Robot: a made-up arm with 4 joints.
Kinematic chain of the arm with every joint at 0, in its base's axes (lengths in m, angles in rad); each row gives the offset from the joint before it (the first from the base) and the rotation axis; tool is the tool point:
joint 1: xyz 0 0 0.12 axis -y
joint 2: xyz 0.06 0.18 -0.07 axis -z
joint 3: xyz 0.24 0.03 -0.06 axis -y
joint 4: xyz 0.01 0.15 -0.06 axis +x
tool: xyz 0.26 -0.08 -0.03
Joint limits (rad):
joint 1: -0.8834..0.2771
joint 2: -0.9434..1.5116
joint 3: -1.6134..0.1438
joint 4: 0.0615..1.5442
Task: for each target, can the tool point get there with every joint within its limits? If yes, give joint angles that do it. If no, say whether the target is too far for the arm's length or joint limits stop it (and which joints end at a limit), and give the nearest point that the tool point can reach.
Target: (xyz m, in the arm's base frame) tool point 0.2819 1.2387 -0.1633
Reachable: no: too far | nearest point 0.2159 0.7290 -0.0970 | short by 0.518 m
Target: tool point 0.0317 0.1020 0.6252
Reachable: no: joint limits stop it (at a limit: joint 1, joint 3, joint 4) | nearest point 0.5231 -0.1294 0.0762 | short by 0.772 m
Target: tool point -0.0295 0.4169 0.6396
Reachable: no: joint limits stop it (at a limit: joint 1, joint 2, joint 3, joint 4) | nearest point 0.3230 0.6615 0.0193 | short by 0.754 m
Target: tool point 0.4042 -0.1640 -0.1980
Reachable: yes | joints 0.0625 1.1049 -0.3295 0.6509
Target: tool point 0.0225 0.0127 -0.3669
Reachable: yes | joints -0.4594 1.3077 -1.2420 0.5349
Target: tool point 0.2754 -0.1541 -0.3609
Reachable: yes | joints -0.5238 0.9974 -0.0141 1.1037
